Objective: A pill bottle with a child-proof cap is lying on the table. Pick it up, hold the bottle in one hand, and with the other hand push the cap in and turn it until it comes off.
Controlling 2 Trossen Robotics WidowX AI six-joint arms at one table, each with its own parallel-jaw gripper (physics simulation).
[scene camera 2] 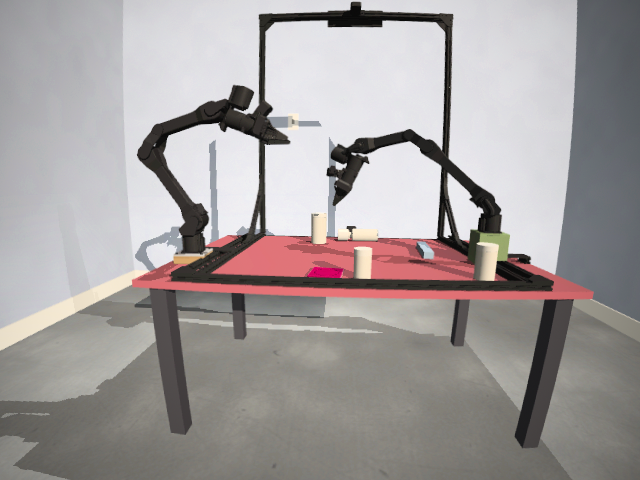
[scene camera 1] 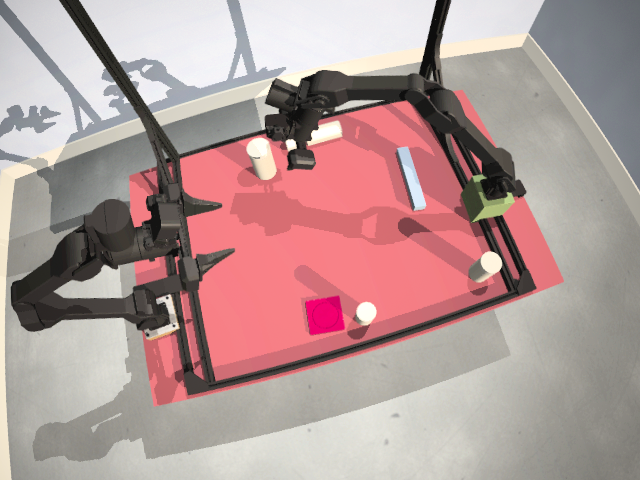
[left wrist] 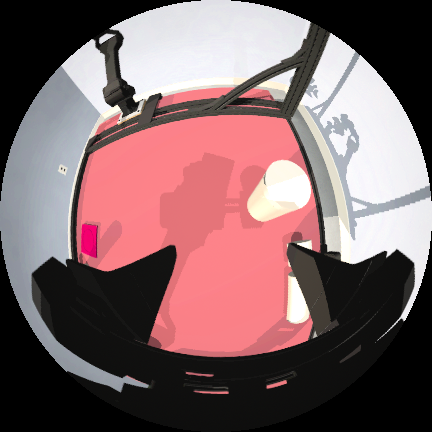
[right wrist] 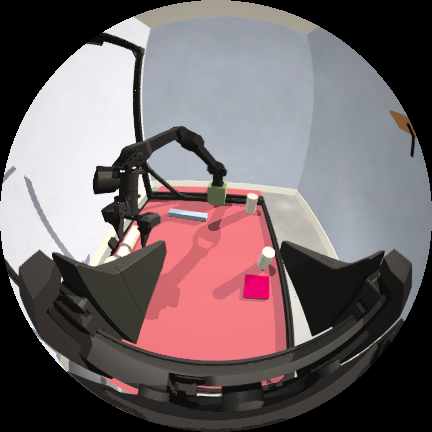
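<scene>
The cream pill bottle (scene camera 1: 329,132) (scene camera 2: 364,235) (left wrist: 298,302) lies on its side on the red table near the back edge. Its cream cap (scene camera 2: 343,234) (left wrist: 303,246) is in line with the body at the bottle's left end in scene camera 2, with a narrower part between them. My left gripper (scene camera 2: 335,202) (left wrist: 233,250) is open and empty, above the table near the cap end, fingers pointing down; its arm partly hides the bottle in scene camera 1. My right gripper (scene camera 1: 227,227) (scene camera 2: 288,140) (right wrist: 224,247) is open and empty, high over the picture's left side.
A cream cylinder (scene camera 1: 264,162) (scene camera 2: 318,228) (left wrist: 265,203) stands left of the bottle. Two more stand near the front edge, one cylinder (scene camera 1: 366,313) beside a magenta square (scene camera 1: 324,315), another cylinder (scene camera 1: 485,266) at the right. A pale blue bar (scene camera 1: 411,178) lies near the green block (scene camera 1: 483,206).
</scene>
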